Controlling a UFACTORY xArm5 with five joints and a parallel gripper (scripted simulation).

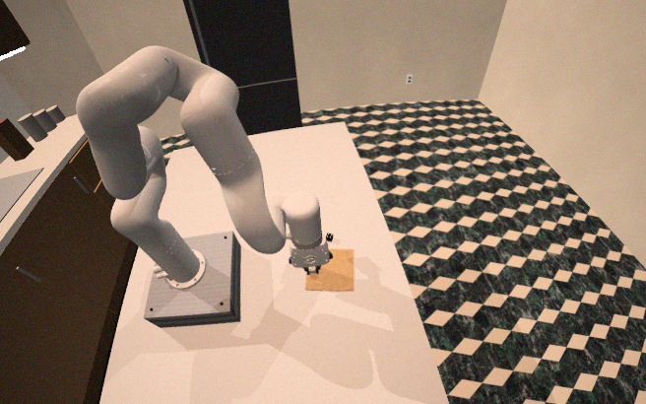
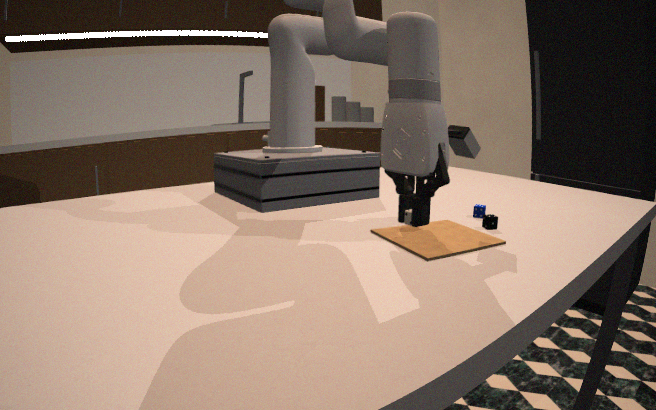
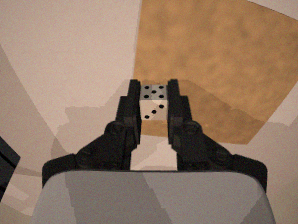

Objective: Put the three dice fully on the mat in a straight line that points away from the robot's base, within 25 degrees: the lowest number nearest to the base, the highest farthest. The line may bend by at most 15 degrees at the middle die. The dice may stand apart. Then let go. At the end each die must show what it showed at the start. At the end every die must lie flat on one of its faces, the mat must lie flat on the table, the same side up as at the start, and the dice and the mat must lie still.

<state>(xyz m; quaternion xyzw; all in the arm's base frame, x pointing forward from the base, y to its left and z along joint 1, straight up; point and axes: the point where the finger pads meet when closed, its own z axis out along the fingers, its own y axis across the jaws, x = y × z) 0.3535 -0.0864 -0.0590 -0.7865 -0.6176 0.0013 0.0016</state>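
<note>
Now: hand 10 mm above the white die. Round my hand: black die: 90 mm to the left, 90 mm ahead, 20 mm below; then blue die: 150 mm to the left, 40 mm ahead, 20 mm below; then tan mat: 50 mm ahead, 30 mm below, 10 mm to the right.
</note>
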